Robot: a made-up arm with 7 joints. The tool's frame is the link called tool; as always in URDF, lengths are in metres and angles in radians. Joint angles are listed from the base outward. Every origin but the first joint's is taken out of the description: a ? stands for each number. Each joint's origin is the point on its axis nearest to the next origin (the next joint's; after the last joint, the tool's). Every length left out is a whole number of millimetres.
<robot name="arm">
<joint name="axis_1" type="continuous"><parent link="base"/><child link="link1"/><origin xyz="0.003 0.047 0.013" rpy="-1.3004 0.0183 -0.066"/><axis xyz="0 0 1"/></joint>
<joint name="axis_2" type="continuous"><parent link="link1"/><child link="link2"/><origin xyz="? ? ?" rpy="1.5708 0 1.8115"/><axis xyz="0 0 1"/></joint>
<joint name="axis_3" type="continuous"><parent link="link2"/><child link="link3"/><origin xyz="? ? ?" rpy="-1.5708 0 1.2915"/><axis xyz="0 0 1"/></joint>
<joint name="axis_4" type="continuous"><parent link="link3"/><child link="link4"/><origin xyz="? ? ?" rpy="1.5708 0 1.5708"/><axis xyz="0 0 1"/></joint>
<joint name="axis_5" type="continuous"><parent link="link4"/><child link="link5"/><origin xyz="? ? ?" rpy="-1.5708 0 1.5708"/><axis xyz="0 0 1"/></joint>
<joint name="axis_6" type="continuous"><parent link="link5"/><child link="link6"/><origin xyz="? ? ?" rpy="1.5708 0 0"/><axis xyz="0 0 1"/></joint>
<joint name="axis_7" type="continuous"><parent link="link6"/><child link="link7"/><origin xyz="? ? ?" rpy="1.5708 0 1.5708"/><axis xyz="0 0 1"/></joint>
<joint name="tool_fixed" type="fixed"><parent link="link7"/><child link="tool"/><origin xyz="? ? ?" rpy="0 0 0"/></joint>
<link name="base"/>
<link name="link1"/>
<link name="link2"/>
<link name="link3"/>
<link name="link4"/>
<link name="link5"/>
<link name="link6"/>
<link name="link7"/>
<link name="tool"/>
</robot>
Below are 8 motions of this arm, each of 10 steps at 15 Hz.
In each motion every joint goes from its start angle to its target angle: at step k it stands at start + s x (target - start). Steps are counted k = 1, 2, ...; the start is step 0. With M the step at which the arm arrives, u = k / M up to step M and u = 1 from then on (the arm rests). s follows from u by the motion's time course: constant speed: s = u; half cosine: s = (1 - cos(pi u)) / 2; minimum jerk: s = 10 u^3 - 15 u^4 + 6 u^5.
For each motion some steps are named. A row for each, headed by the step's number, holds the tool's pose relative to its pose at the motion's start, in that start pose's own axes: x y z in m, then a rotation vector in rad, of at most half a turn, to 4 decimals.
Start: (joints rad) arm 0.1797 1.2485 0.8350 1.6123 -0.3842 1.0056 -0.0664
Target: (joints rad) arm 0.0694 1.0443 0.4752 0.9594 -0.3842 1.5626 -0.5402
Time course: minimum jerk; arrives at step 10
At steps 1, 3, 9, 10:
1: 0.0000 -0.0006 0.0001 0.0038 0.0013 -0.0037
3: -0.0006 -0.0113 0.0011 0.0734 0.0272 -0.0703
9: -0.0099 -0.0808 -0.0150 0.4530 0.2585 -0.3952
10: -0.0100 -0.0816 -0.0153 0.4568 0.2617 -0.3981

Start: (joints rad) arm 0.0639 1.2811 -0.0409 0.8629 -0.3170 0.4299 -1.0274
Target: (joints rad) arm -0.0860 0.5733 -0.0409 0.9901 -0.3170 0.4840 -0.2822
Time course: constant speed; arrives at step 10
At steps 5, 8, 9, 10:
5: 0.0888 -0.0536 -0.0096 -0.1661 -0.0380 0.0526
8: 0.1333 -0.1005 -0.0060 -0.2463 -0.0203 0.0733
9: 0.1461 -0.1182 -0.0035 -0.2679 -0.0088 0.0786
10: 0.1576 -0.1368 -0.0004 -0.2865 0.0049 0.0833

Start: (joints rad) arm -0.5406 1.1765 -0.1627 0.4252 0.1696 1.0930 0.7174
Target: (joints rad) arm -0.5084 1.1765 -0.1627 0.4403 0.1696 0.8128 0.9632
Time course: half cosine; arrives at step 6
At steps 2, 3, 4, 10:
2: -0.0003 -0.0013 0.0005 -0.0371 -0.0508 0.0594
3: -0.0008 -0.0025 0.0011 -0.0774 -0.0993 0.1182
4: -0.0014 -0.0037 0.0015 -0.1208 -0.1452 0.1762
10: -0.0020 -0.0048 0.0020 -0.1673 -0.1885 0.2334

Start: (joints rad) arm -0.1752 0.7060 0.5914 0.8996 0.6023 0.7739 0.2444
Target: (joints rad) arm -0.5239 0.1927 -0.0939 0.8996 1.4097 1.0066 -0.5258
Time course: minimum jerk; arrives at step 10
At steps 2, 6, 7, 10:
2: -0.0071 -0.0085 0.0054 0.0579 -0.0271 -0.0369
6: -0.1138 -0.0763 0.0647 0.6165 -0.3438 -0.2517
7: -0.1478 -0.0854 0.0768 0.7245 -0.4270 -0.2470
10: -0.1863 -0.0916 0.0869 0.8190 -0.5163 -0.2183

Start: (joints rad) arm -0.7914 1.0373 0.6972 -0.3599 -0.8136 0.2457 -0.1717
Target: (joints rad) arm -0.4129 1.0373 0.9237 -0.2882 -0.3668 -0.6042 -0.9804
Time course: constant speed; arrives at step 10
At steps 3, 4, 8, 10:
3: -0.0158 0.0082 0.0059 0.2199 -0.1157 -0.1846
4: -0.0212 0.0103 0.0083 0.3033 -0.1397 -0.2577
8: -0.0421 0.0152 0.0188 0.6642 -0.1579 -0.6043
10: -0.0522 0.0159 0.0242 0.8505 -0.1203 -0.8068

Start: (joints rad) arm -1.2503 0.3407 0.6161 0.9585 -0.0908 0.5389 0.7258
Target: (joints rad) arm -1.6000 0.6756 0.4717 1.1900 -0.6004 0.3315 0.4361
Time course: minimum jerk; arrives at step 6
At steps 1, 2, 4, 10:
1: -0.0006 0.0001 0.0048 -0.0186 -0.0050 -0.0180
2: -0.0043 0.0019 0.0282 -0.1105 -0.0310 -0.1051
4: -0.0220 0.0207 0.1024 -0.4285 -0.1337 -0.3783
10: -0.0297 0.0324 0.1269 -0.5499 -0.1780 -0.4698

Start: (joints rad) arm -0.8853 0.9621 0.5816 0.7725 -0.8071 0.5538 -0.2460
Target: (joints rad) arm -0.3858 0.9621 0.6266 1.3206 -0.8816 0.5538 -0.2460
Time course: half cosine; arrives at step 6
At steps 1, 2, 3, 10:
1: -0.0032 0.0096 -0.0072 -0.0161 0.0394 0.0439
2: -0.0152 0.0356 -0.0261 -0.0604 0.1422 0.1675
3: -0.0393 0.0691 -0.0495 -0.1211 0.2710 0.3450
10: -0.1108 0.1240 -0.0840 -0.2411 0.4846 0.7275

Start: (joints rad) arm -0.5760 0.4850 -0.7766 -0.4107 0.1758 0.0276 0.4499
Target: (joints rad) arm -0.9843 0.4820 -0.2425 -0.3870 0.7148 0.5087 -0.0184
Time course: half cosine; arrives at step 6
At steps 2, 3, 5, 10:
2: 0.0273 0.0260 -0.0021 0.2542 -0.0196 0.0352
3: 0.0518 0.0545 0.0018 0.4794 0.0059 0.1137
5: 0.0835 0.1068 0.0212 0.7585 0.1361 0.3445
10: 0.0869 0.1149 0.0254 0.7857 0.1633 0.3893

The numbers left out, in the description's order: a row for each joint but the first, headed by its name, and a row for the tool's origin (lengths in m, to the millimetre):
axis_2: -0.004 0.018 0
axis_3: 0.186 -0.047 0
axis_4: 0.001 -0.017 0
axis_5: -0.105 -0.007 0
axis_6: 0 0 0
axis_7: 0 0.032 0
tool: 0 0 0

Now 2 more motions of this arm.
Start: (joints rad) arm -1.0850 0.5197 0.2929 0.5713 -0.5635 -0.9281 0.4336
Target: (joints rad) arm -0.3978 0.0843 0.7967 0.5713 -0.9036 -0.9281 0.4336
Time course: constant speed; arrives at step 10
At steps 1, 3, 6, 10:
1: -0.0145 0.0187 -0.0001 0.0269 0.0475 0.0911
3: -0.0450 0.0567 0.0057 0.0942 0.1250 0.2796
6: -0.0931 0.1119 0.0311 0.2268 0.1921 0.5714
10: -0.1574 0.1719 0.0962 0.4541 0.1765 0.9576

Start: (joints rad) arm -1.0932 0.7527 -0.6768 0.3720 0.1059 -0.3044 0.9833
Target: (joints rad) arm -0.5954 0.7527 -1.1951 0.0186 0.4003 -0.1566 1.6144
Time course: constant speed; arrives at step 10
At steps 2, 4, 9, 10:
2: -0.0387 -0.0074 0.0026 0.0055 -0.0025 -0.0402
4: -0.0783 -0.0105 0.0090 -0.0082 -0.0007 -0.0735
9: -0.1735 0.0010 0.0438 -0.1119 0.0486 -0.1129
10: -0.1906 0.0064 0.0539 -0.1409 0.0696 -0.1115

